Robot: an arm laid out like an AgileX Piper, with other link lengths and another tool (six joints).
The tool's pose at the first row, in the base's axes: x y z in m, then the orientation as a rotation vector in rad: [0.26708 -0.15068 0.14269 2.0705 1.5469 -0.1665]
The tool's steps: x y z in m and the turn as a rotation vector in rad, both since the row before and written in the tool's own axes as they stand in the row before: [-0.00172 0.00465 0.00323 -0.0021 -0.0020 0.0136]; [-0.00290 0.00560 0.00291 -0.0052 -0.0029 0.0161]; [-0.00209 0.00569 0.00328 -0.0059 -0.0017 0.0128]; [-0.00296 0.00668 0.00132 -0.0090 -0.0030 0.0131]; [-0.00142 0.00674 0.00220 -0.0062 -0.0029 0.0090]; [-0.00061 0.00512 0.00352 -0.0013 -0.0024 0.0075]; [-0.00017 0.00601 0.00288 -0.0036 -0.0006 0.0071]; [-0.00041 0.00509 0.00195 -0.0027 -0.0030 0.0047]
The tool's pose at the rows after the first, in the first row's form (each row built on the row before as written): [0.27148 -0.15461 0.14228 2.0781 1.5308 -0.1618]; [0.27623 -0.15963 0.14299 2.0847 1.5108 -0.1546]; [0.28136 -0.16423 0.14316 2.0887 1.4949 -0.1469]; [0.28657 -0.16884 0.14575 2.0899 1.4772 -0.1380]; [0.29256 -0.17266 0.14710 2.0903 1.4645 -0.1328]; [0.29771 -0.17613 0.14646 2.0937 1.4548 -0.1314]; [0.30365 -0.17916 0.14656 2.0956 1.4461 -0.1265]; [0.30844 -0.18172 0.14719 2.0957 1.4387 -0.1257]
